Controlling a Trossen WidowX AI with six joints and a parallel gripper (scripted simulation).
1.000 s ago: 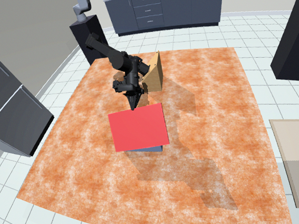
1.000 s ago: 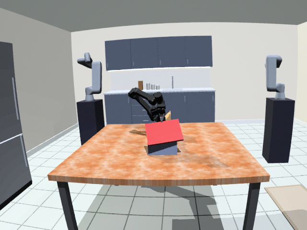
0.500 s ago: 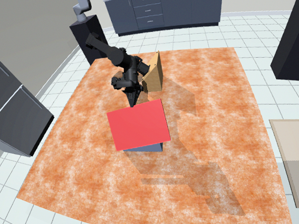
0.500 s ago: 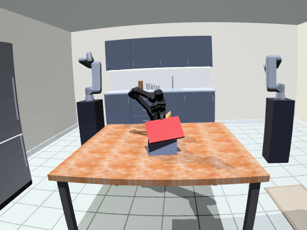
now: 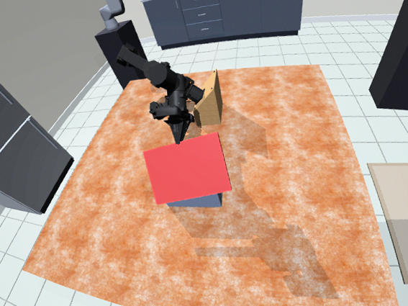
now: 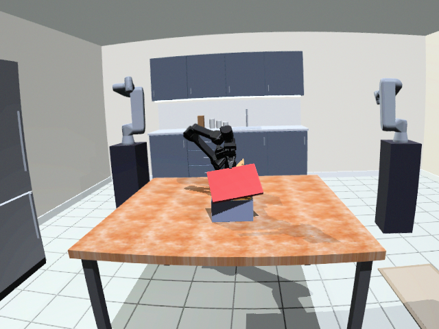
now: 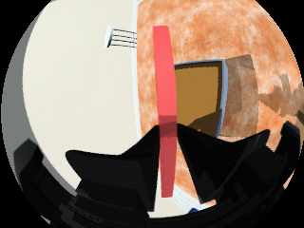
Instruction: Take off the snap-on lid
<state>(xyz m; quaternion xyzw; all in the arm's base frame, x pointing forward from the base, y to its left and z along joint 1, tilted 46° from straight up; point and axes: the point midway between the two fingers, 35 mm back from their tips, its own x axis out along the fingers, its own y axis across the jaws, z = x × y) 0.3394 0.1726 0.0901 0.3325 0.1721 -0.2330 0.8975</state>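
The red lid is 60 mm ahead of my gripper tip, 50 mm below it and 30 mm to the left of it. Also, from my gripper tip: storage box (180 mm below, 30 mm ahead, 10 mm to the left).
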